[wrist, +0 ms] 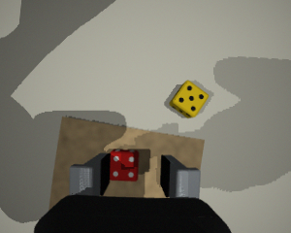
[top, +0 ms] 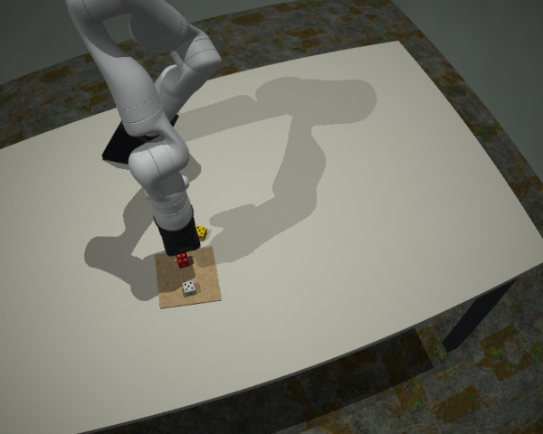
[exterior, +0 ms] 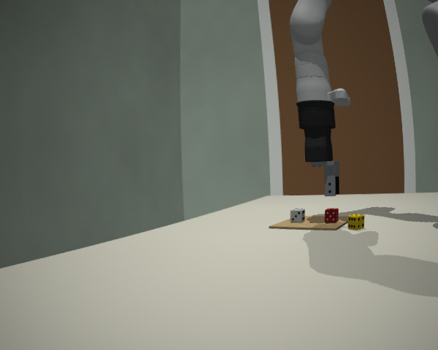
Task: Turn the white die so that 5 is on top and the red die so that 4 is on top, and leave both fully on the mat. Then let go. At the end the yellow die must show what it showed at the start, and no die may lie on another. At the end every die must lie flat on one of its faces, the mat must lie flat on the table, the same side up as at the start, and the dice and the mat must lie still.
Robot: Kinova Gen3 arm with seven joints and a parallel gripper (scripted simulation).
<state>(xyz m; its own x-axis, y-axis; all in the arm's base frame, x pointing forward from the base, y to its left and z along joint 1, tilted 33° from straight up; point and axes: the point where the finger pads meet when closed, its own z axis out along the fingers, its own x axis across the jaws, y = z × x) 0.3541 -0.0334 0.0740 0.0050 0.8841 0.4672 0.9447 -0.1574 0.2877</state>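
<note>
The red die lies 1 cm to the right of my hand and 6 cm below it. Also, from my hand: white die (8 cm ahead, 1 cm to the right, 6 cm below); then brown mat (4 cm ahead, 1 cm to the right, 7 cm below); then yellow die (6 cm behind, 5 cm to the left, 6 cm below).
</note>
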